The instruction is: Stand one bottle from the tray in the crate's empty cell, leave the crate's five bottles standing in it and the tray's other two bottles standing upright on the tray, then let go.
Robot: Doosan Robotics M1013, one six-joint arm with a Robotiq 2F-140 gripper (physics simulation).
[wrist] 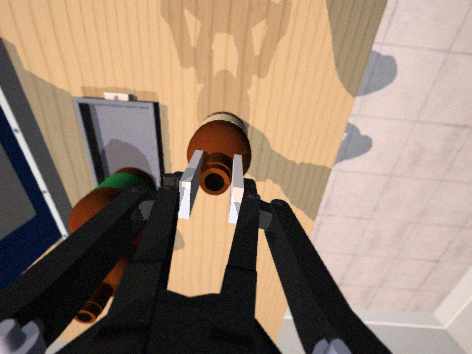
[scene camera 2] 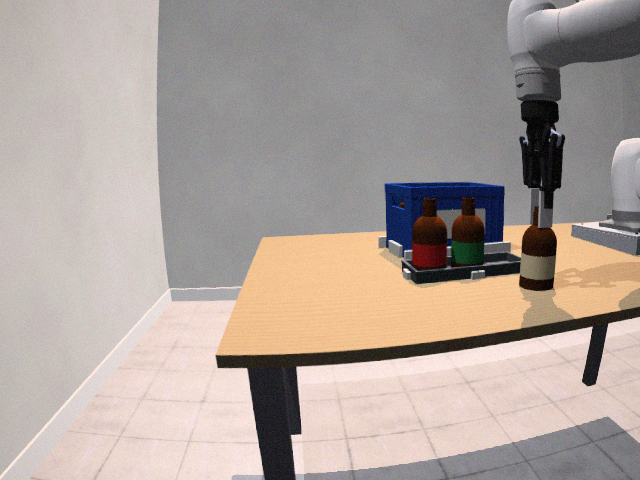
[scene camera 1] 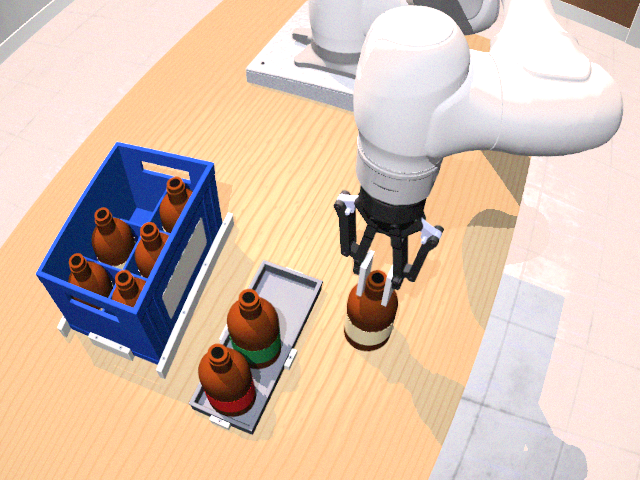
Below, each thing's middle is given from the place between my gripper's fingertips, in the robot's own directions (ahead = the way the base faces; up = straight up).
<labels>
I see the green-label bottle (scene camera 1: 253, 324) 10 cm ahead of my hand, 14 cm to the right of it and 4 cm below it. Also, from my hand: white strip (scene camera 1: 200, 283) 7 cm ahead, 27 cm to the right, 10 cm below; red-label bottle (scene camera 1: 225, 375) 19 cm ahead, 14 cm to the right, 4 cm below.
</labels>
